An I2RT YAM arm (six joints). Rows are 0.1 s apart.
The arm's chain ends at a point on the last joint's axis. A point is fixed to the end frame.
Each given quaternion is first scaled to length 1.
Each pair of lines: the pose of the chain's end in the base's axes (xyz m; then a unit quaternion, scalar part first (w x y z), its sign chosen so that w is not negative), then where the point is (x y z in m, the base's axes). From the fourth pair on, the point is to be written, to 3 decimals.
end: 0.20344 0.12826 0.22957 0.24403 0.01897 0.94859 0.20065
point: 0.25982 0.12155 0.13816
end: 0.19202 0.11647 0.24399 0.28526 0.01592 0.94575 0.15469
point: 0.25503 0.09987 0.15835
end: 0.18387 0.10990 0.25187 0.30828 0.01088 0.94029 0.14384
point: 0.25082 0.09115 0.16974
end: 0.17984 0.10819 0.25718 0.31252 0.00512 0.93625 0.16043
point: 0.248 0.093 0.175
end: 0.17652 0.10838 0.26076 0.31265 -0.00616 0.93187 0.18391
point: 0.246 0.099 0.179
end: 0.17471 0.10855 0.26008 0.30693 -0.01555 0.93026 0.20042
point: 0.244 0.103 0.178
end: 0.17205 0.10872 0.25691 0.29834 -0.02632 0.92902 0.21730
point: 0.240 0.108 0.174
